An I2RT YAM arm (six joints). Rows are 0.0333 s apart.
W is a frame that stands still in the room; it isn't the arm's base.
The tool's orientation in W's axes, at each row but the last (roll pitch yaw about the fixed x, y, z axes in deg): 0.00 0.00 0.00; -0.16 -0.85 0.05; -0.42 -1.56 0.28; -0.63 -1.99 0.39; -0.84 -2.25 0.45; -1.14 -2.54 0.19; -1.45 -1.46 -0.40; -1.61 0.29 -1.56; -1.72 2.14 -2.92; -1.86 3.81 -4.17; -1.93 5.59 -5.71; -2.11 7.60 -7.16
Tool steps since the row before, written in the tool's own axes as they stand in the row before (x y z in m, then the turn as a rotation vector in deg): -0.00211 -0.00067 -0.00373 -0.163 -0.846 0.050; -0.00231 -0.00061 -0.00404 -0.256 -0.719 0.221; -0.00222 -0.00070 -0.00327 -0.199 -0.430 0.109; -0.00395 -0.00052 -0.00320 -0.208 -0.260 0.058; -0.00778 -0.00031 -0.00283 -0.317 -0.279 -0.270; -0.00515 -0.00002 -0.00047 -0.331 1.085 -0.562; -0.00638 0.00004 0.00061 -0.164 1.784 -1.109; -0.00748 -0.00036 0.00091 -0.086 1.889 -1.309; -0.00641 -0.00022 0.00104 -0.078 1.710 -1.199; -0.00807 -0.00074 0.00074 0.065 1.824 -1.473; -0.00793 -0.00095 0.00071 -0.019 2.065 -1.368; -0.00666 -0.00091 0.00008 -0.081 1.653 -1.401
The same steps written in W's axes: -0.00211 -0.00067 -0.00373 -0.163 -0.846 0.050; -0.00225 -0.00062 -0.00407 -0.259 -0.719 0.219; -0.00213 -0.00073 -0.00332 -0.200 -0.430 0.107; -0.00383 -0.00058 -0.00333 -0.208 -0.261 0.054; -0.00766 -0.00041 -0.00313 -0.304 -0.285 -0.278; -0.00512 -0.00005 -0.00070 -0.308 1.073 -0.598; -0.00639 0.00010 0.00045 -0.122 1.756 -1.158; -0.00748 -0.00013 0.00096 -0.042 1.853 -1.361; -0.00637 0.00014 0.00128 -0.039 1.677 -1.246; -0.00803 -0.00013 0.00130 0.092 1.773 -1.532; -0.00787 -0.00014 0.00151 0.043 2.024 -1.428; -0.00665 -0.00008 0.00099 -0.072 1.622 -1.437
